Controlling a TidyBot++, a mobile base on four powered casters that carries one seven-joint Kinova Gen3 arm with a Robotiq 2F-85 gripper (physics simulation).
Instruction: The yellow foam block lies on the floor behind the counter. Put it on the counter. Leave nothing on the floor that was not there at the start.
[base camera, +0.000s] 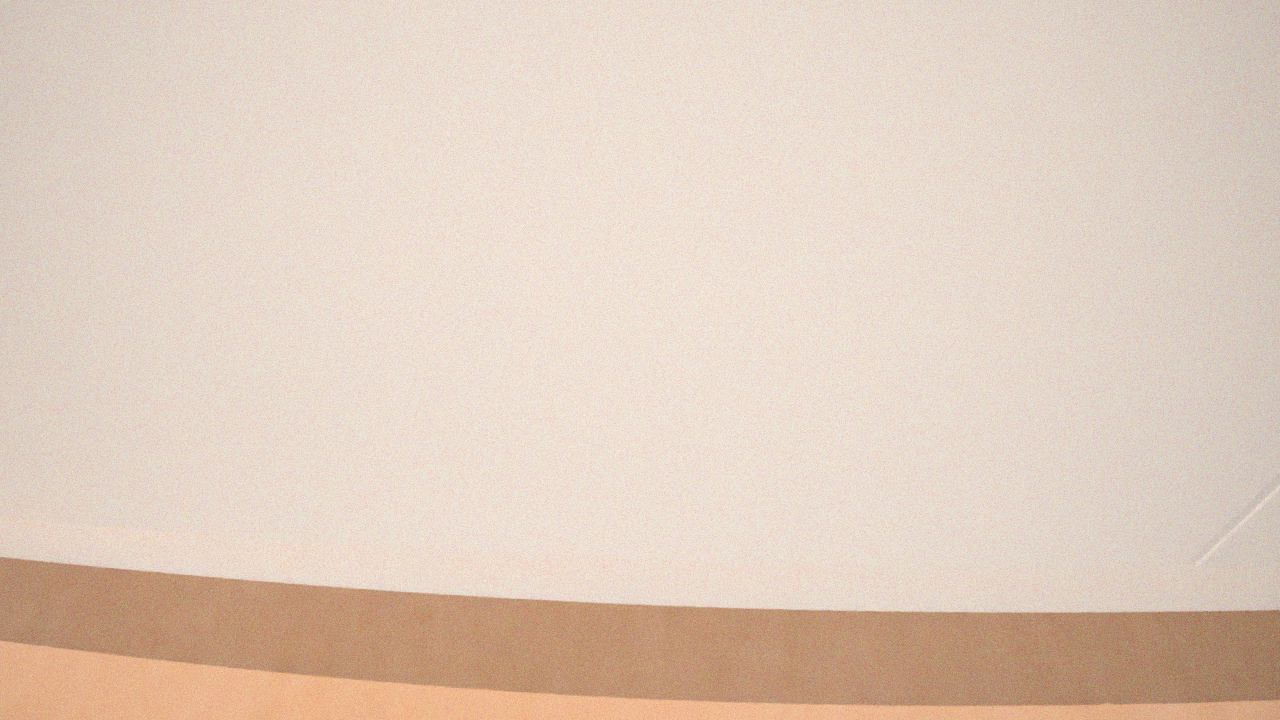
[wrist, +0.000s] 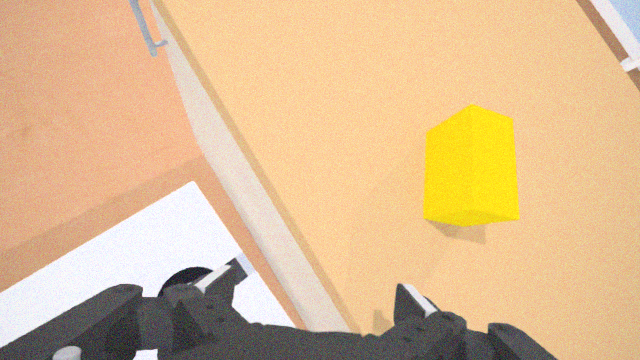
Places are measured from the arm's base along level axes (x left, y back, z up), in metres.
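Pixels of known places: gripper, fingertip midpoint: (wrist: 314, 293).
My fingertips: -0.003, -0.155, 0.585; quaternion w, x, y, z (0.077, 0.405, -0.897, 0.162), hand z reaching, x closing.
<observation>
Ahead of a thing's pixels: the offset from my fingertips to its top centre, as dx, dy, dz. "pt": to the spot under its first point. Level surfaces: height alone.
The yellow foam block @(-0.019, -0.179, -0.011) (wrist: 471, 170) stands on the wooden counter top @(dz -0.071) (wrist: 350, 110), right of the middle in the wrist view. My gripper (wrist: 314, 293) is open, with nothing between its fingers. Its fingers show at the bottom of the wrist view, apart from the block, which lies further up and to the right. The counter's pale side (wrist: 235, 180) (base camera: 626, 313) shows below its long edge in the wrist view and fills most of the base camera view. The block and the gripper do not show in the base camera view.
The orange-brown floor @(dz -0.981) (wrist: 90, 90) (base camera: 107, 685) lies beside the counter. A white flat-topped body (wrist: 125, 255), probably my base, is at the lower left of the wrist view. A grey handle @(pt +0.389, -0.050, -0.241) (wrist: 143, 27) sticks out from the counter's side. A brown base strip (base camera: 626, 644) runs under the pale front. A white bar (wrist: 617, 30) shows beyond the counter's far edge.
</observation>
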